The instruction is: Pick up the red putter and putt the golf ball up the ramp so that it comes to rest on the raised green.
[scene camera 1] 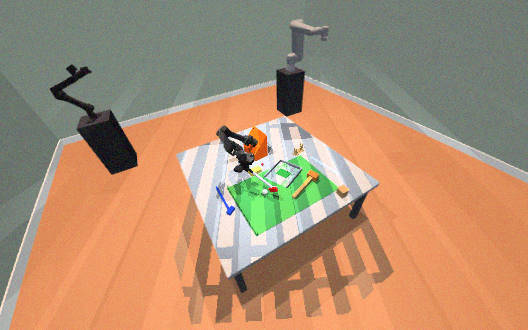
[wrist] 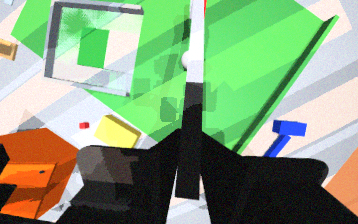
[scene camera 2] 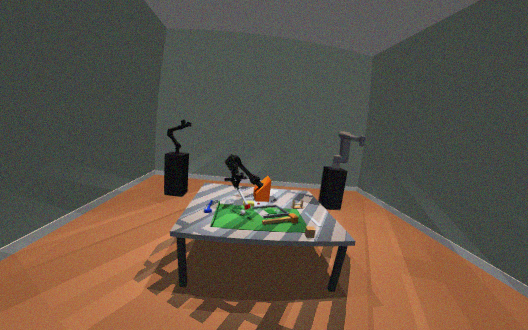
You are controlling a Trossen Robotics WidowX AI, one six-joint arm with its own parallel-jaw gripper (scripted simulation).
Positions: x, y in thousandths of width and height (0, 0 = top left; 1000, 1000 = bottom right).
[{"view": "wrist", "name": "my gripper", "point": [527, 596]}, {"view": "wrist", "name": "blue putter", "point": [797, 574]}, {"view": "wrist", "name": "yellow block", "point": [311, 583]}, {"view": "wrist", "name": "green mat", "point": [689, 257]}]
